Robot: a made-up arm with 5 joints. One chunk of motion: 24 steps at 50 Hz.
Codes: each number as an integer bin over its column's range. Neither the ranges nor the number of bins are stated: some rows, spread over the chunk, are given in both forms.
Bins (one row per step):
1: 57 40 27 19 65
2: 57 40 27 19 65
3: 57 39 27 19 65
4: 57 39 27 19 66
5: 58 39 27 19 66
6: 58 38 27 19 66
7: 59 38 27 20 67
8: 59 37 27 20 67
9: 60 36 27 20 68
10: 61 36 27 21 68
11: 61 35 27 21 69
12: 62 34 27 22 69
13: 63 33 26 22 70
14: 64 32 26 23 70
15: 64 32 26 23 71
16: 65 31 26 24 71
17: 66 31 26 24 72
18: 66 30 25 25 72
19: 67 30 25 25 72
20: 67 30 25 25 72
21: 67 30 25 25 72
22: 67 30 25 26 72
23: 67 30 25 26 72
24: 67 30 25 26 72
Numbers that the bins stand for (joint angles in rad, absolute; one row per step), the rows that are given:
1: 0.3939 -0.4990 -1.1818 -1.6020 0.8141
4: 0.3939 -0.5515 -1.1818 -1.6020 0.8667
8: 0.4990 -0.6566 -1.1818 -1.5495 0.9192
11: 0.6040 -0.7616 -1.1818 -1.4970 1.0242
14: 0.7616 -0.9192 -1.2343 -1.3919 1.0768
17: 0.8667 -0.9717 -1.2343 -1.3394 1.1818
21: 0.9192 -1.0242 -1.2869 -1.2869 1.1818
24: 0.9192 -1.0242 -1.2869 -1.2343 1.1818
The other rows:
2: 0.3939 -0.4990 -1.1818 -1.6020 0.8141
3: 0.3939 -0.5515 -1.1818 -1.6020 0.8141
5: 0.4465 -0.5515 -1.1818 -1.6020 0.8667
6: 0.4465 -0.6040 -1.1818 -1.6020 0.8667
7: 0.4990 -0.6040 -1.1818 -1.5495 0.9192
9: 0.5515 -0.7091 -1.1818 -1.5495 0.9717
10: 0.6040 -0.7091 -1.1818 -1.4970 0.9717
12: 0.6566 -0.8141 -1.1818 -1.4444 1.0242
13: 0.7091 -0.8667 -1.2343 -1.4444 1.0768
15: 0.7616 -0.9192 -1.2343 -1.3919 1.1293
16: 0.8141 -0.9717 -1.2343 -1.3394 1.1293
18: 0.8667 -1.0242 -1.2869 -1.2869 1.1818
19: 0.9192 -1.0242 -1.2869 -1.2869 1.1818
20: 0.9192 -1.0242 -1.2869 -1.2869 1.1818
22: 0.9192 -1.0242 -1.2869 -1.2343 1.1818
23: 0.9192 -1.0242 -1.2869 -1.2343 1.1818

